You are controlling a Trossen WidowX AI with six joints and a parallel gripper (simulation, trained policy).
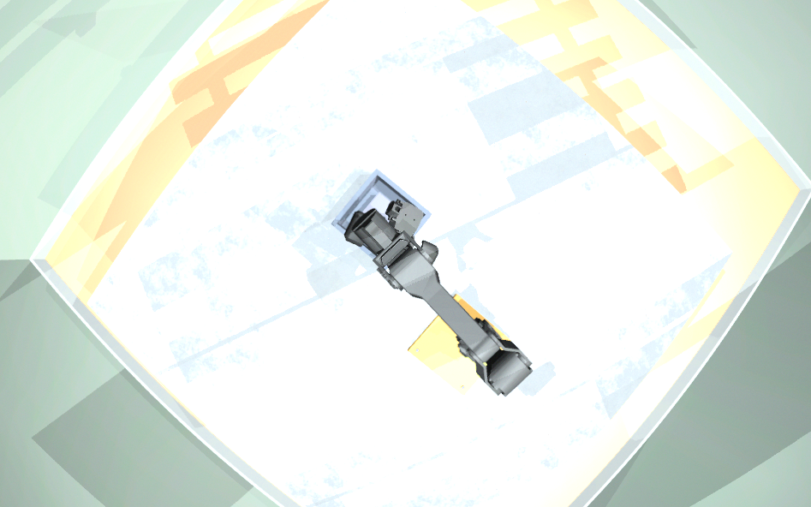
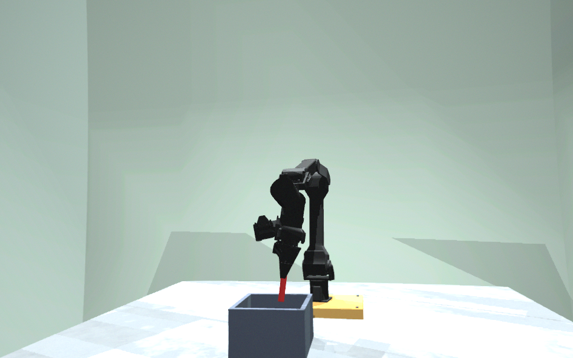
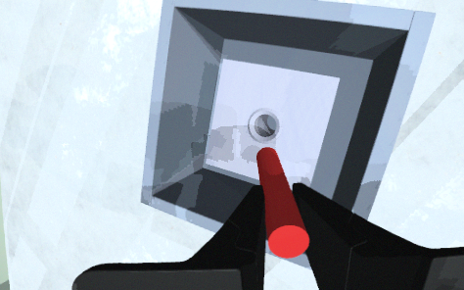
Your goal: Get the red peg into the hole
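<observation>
My gripper tip is 10 mm above the red peg. The rest, counted from my gripper tip: pale plate 100 mm below, 30 mm ahead, 10 mm to the right; grey box 110 mm below, 30 mm ahead, 10 mm to the right.
</observation>
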